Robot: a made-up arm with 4 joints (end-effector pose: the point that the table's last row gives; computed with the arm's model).
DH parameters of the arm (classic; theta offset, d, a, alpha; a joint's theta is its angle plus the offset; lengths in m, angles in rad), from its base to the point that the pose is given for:
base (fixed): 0 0.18 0 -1.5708
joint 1: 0 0.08 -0.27 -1.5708
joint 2: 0 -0.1 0.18 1.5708
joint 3: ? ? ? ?
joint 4: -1.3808 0 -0.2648 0
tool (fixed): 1.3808 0.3 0 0
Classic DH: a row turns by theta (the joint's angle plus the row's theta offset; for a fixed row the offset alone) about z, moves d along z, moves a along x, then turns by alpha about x.
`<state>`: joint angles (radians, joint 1 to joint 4).
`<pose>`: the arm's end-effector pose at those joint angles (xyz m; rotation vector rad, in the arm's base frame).
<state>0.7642 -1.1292 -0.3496 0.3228</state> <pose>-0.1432 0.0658 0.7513 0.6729 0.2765 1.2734</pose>
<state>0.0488 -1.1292 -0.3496 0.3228</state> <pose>-0.4829 0.0658 0.5173 0.1846 -0.3114 1.4300</pose>
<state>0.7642 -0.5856 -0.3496 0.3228</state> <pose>-0.1247 0.1862 0.7336 0.3791 0.3536 0.8162</pose>
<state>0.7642 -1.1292 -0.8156 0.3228</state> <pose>-0.2693 0.0072 0.6599 0.8052 -0.1787 1.0995</pose>
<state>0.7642 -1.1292 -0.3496 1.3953</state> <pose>-0.0612 -0.1490 0.6087 0.8542 -0.1260 2.2864</pose>
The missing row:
joint 3: 0 -0.03 -0.07 1.5708
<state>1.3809 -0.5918 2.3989 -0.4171</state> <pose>-0.1257 0.4871 0.2302 0.8947 -2.3503 -0.8514</pose>
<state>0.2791 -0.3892 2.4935 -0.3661</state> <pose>-0.0402 0.4376 0.0616 -0.9700 2.5731 0.1467</pose>
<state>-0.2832 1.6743 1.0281 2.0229</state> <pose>-0.6070 -0.1902 0.5204 0.9480 -0.5400 0.4588</pose>
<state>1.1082 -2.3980 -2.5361 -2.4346</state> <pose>-0.0891 0.1537 0.2046 -1.5629 -2.2302 0.9858</pose>
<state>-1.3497 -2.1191 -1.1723 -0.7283</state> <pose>-0.3583 -0.0834 -0.1509 0.2320 -1.1452 1.8768</pose>
